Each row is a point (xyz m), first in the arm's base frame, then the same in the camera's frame.
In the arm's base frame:
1: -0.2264 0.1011 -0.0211
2: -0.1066 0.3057 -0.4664
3: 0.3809 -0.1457 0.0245
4: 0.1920 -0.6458 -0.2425
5: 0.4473 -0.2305 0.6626
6: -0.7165 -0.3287 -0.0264
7: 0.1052 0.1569 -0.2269
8: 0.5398 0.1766 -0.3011
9: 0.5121 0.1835 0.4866
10: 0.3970 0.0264 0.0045
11: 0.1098 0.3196 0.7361
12: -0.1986 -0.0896 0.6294
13: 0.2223 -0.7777 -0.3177
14: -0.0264 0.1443 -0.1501
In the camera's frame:
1: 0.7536 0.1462 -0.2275
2: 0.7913 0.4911 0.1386
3: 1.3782 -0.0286 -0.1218
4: 1.5534 0.3696 -0.5315
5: 1.3941 -0.6311 -0.3575
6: 0.6107 0.3739 -0.8214
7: 1.0152 0.2320 0.0546
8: 1.3626 0.1709 0.3199
9: 1.2295 -0.5614 0.0603
10: 1.2938 -0.0463 0.0293
11: 0.7937 -0.7030 -0.1204
12: 0.7984 -0.4371 -0.5712
13: 1.6645 0.4556 -0.5964
14: 0.9065 0.2007 -0.0482

